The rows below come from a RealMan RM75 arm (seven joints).
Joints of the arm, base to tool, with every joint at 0 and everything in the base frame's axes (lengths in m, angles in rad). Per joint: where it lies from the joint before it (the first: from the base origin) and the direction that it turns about. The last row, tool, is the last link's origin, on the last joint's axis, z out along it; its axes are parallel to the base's.
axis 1: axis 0 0 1 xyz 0.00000 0.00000 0.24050
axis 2: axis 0 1 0 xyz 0.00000 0.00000 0.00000
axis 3: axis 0 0 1 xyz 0.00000 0.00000 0.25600
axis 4: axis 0 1 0 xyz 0.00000 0.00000 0.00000
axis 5: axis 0 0 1 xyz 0.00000 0.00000 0.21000
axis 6: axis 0 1 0 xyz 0.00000 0.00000 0.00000
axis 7: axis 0 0 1 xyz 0.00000 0.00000 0.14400
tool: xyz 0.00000 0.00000 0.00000
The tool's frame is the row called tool.
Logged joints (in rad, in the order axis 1, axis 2, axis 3, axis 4, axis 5, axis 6, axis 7), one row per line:
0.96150, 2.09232, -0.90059, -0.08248, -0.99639, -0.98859, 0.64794
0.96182, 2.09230, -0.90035, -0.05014, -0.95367, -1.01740, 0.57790
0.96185, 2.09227, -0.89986, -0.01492, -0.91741, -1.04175, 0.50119
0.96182, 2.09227, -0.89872, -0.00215, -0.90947, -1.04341, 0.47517
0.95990, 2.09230, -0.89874, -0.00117, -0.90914, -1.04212, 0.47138
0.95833, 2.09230, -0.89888, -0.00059, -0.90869, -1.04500, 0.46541
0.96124, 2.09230, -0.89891, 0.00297, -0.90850, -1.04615, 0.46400
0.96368, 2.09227, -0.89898, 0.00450, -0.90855, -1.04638, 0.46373
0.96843, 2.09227, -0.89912, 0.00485, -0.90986, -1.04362, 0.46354
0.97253, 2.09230, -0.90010, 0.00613, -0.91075, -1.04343, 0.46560
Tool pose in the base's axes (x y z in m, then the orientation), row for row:
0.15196, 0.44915, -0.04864, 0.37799, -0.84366, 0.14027, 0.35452
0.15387, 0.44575, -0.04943, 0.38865, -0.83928, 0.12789, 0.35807
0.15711, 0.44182, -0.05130, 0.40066, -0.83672, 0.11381, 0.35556
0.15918, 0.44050, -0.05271, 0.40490, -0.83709, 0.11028, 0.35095
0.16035, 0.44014, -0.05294, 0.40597, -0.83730, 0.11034, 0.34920
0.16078, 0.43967, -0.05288, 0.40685, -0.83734, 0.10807, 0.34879
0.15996, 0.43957, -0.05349, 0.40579, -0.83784, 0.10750, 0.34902
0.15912, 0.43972, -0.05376, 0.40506, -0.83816, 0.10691, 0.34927
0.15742, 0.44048, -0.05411, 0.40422, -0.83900, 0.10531, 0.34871
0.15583, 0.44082, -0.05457, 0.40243, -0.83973, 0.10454, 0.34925
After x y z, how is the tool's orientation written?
As a quaternion, w x y z.
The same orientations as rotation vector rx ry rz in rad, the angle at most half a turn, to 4 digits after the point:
-2.1564, 0.3585, 0.9061
-2.1344, 0.3252, 0.9106
-2.1160, 0.2878, 0.8992
-2.1128, 0.2783, 0.8858
-2.1123, 0.2784, 0.8809
-2.1115, 0.2725, 0.8796
-2.1138, 0.2712, 0.8806
-2.1154, 0.2698, 0.8815
-2.1183, 0.2659, 0.8804
-2.1219, 0.2642, 0.8825

